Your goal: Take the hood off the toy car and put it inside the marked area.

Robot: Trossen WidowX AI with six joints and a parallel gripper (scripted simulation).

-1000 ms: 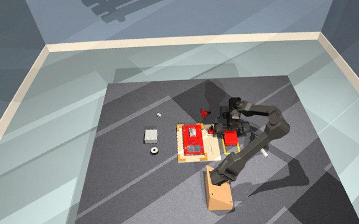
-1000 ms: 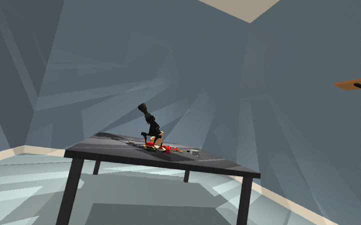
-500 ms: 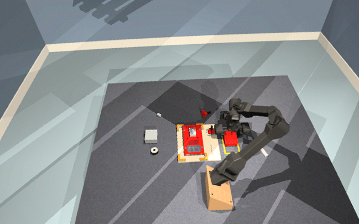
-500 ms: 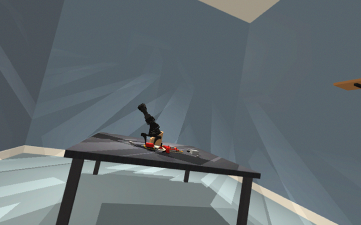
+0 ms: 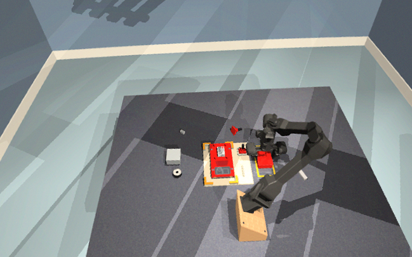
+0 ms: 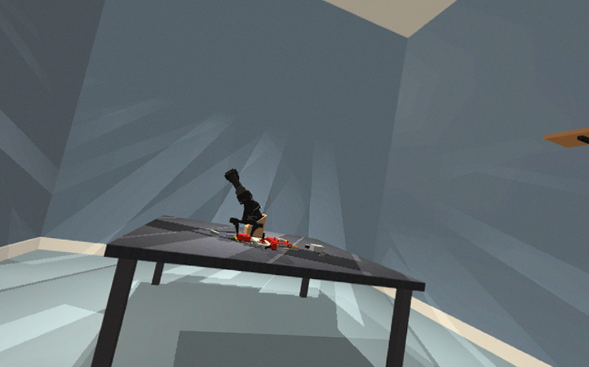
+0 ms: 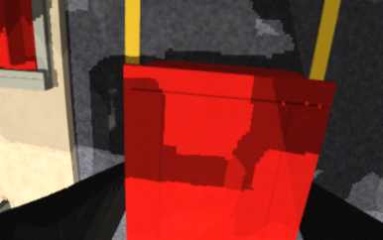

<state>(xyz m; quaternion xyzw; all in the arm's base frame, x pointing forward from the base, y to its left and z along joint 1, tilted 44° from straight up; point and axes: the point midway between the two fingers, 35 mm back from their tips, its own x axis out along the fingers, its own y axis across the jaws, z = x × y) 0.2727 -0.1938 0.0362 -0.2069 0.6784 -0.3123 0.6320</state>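
Right now the hood is 10 mm above my gripper tip. Round my gripper tip: white block: 440 mm to the left, 90 mm ahead, 10 mm above; white bar: 150 mm to the right, 100 mm behind.
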